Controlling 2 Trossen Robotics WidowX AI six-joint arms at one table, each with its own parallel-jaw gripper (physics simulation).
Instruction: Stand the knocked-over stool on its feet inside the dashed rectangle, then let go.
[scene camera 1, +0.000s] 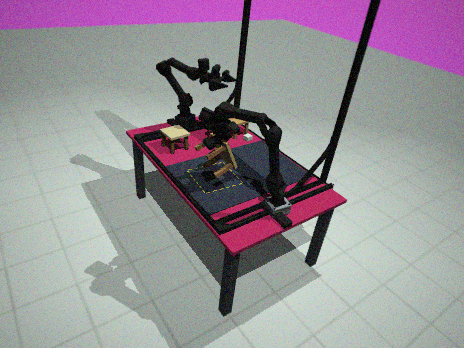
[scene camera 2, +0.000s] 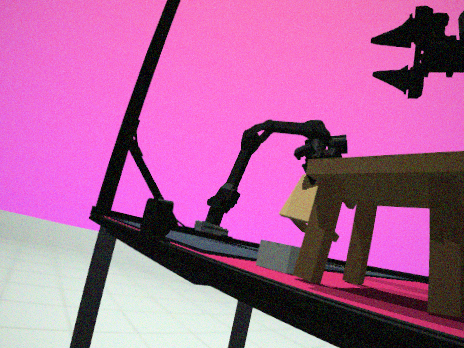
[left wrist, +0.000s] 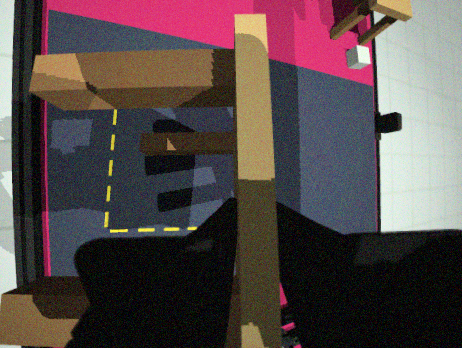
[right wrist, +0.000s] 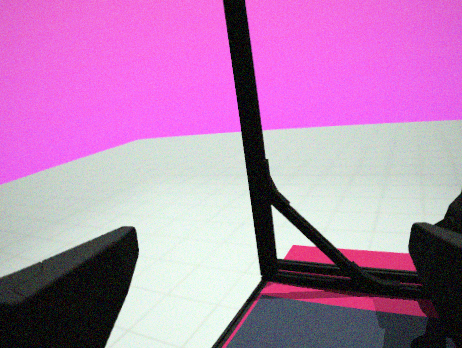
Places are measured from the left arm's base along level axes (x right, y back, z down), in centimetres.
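Where they show: left gripper, fingertip midpoint: (scene camera 1: 222, 144) (scene camera 2: 314, 186) (left wrist: 248, 204); right gripper, fingertip midpoint: (scene camera 1: 232, 83) (scene camera 2: 371, 58) (right wrist: 274, 239); left arm's base, link origin: (scene camera 1: 277, 201) (scene camera 2: 211, 224); right arm's base, link origin: (scene camera 1: 185, 115).
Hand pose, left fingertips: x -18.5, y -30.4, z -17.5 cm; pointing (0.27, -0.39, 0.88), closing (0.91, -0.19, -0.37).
Note:
Things, the pixels of their top centre, and the offset from my left fingertips.
- wooden stool, top centre: (left wrist: 217, 219) (scene camera 2: 324, 175) (scene camera 1: 216, 137) dy +0.2, dx -3.4, dz -4.6 cm
- light-topped stool, top centre: (scene camera 1: 175, 131) dy -40.8, dx -13.4, dz +11.5 cm
- small pale block, top centre: (scene camera 2: 287, 244) (left wrist: 363, 54) (scene camera 1: 248, 135) dy -39.4, dx +35.8, dz +19.6 cm
The wooden stool (scene camera 1: 231, 156) (scene camera 2: 299, 202) (left wrist: 254, 110) is held in the air with its seat turned on edge; its legs point to the left in the left wrist view. In scene camera 1 it hangs over the back right part of the dashed rectangle (scene camera 1: 197, 183) (left wrist: 108, 193), not upright. My left gripper (left wrist: 248, 204) is shut on the edge of the seat, one finger on each side. My right gripper (scene camera 1: 230, 82) (scene camera 2: 373, 57) (right wrist: 274, 239) is open and empty, high above the table. The far legs are partly hidden, and part of the rectangle's outline is covered.
A light-topped stool (scene camera 1: 175, 132) stands upright at the back left. Another stool (scene camera 1: 239, 121) (scene camera 2: 385, 167) (left wrist: 392, 7) stands at the table's far edge, beside a small pale block (scene camera 1: 248, 136) (scene camera 2: 277, 256) (left wrist: 358, 57). Black posts (scene camera 1: 351, 85) (right wrist: 250, 100) rise along the table's far side.

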